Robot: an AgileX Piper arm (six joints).
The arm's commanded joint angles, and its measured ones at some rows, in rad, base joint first. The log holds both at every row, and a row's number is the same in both.
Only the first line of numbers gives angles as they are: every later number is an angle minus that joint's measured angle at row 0.
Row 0, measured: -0.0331, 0.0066, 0.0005, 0.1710, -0.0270, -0.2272
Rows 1 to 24, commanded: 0.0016, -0.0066, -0.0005, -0.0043, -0.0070, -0.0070; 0.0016, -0.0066, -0.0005, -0.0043, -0.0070, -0.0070; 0.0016, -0.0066, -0.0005, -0.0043, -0.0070, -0.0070; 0.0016, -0.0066, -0.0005, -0.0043, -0.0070, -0.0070; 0.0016, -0.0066, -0.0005, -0.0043, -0.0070, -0.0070; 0.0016, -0.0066, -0.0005, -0.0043, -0.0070, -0.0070; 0.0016, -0.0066, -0.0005, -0.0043, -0.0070, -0.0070; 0.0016, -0.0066, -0.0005, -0.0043, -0.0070, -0.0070; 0.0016, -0.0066, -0.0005, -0.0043, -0.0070, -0.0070; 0.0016, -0.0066, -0.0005, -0.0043, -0.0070, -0.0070; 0.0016, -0.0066, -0.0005, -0.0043, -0.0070, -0.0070; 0.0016, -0.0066, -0.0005, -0.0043, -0.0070, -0.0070; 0.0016, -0.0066, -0.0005, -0.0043, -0.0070, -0.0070; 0.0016, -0.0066, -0.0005, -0.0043, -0.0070, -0.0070; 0.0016, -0.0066, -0.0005, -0.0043, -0.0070, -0.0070; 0.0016, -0.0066, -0.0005, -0.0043, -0.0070, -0.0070; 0.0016, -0.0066, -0.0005, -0.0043, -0.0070, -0.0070; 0.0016, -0.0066, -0.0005, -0.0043, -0.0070, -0.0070; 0.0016, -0.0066, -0.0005, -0.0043, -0.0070, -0.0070; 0.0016, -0.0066, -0.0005, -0.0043, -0.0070, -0.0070; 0.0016, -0.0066, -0.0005, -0.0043, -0.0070, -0.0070; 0.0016, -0.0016, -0.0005, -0.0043, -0.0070, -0.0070; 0.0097, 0.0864, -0.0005, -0.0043, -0.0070, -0.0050; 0.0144, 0.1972, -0.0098, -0.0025, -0.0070, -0.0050
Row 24, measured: 0.0000, 0.0076, 0.0000, 0.0000, 0.0000, 0.0000
